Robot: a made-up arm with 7 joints. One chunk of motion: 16 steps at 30 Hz.
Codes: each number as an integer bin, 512 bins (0 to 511) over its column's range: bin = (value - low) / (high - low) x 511, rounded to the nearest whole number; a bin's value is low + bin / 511 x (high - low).
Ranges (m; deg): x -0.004..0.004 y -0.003..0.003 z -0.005..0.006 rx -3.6..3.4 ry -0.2..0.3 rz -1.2..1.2
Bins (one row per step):
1: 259 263 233 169 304 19
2: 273 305 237 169 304 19
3: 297 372 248 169 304 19
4: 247 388 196 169 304 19
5: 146 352 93 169 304 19
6: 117 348 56 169 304 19
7: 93 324 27 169 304 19
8: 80 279 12 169 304 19
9: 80 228 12 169 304 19
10: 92 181 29 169 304 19
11: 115 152 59 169 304 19
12: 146 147 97 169 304 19
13: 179 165 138 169 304 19
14: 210 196 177 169 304 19
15: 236 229 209 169 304 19
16: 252 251 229 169 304 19
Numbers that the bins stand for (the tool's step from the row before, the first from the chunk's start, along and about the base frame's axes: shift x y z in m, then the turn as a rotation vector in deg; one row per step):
1: 0.00005 0.00009 0.00002 -1.285 0.097 -1.111
2: 0.00027 0.00058 0.00010 -1.285 0.097 -1.111
3: 0.00065 0.00137 0.00034 -1.285 0.097 -1.111
4: -0.00013 0.00156 -0.00078 -1.285 0.097 -1.111
5: -0.00171 0.00113 -0.00300 -1.285 0.097 -1.111
6: -0.00217 0.00109 -0.00379 -1.285 0.097 -1.111
7: -0.00254 0.00080 -0.00442 -1.285 0.097 -1.111
8: -0.00275 0.00028 -0.00474 -1.285 0.097 -1.111
9: -0.00275 -0.00032 -0.00474 -1.285 0.097 -1.111
10: -0.00256 -0.00087 -0.00438 -1.285 0.097 -1.111
11: -0.00220 -0.00122 -0.00373 -1.285 0.097 -1.111
12: -0.00171 -0.00127 -0.00291 -1.285 0.097 -1.111
13: -0.00120 -0.00106 -0.00203 -1.285 0.097 -1.111
14: -0.00071 -0.00070 -0.00119 -1.285 0.097 -1.111
15: -0.00031 -0.00031 -0.00050 -1.285 0.097 -1.111
16: -0.00005 -0.00005 -0.00007 -1.285 0.097 -1.111

